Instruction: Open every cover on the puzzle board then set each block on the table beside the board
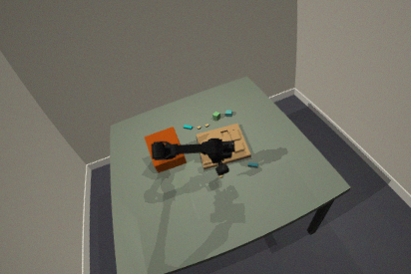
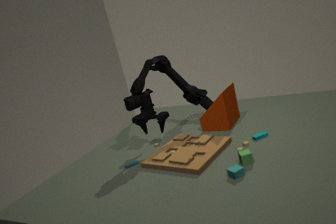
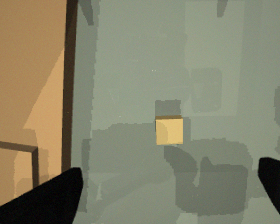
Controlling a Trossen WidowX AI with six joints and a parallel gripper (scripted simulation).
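Right now the tan puzzle board is 11 cm ahead of my gripper tip, 18 cm to the left of it and 5 cm below it. From my gripper tip the other things lie so: flat teal piece 50 cm to the left, 6 cm below; then green cube 22 cm ahead, 46 cm to the left, 5 cm below; then teal cube 31 cm ahead, 43 cm to the left, 5 cm below.
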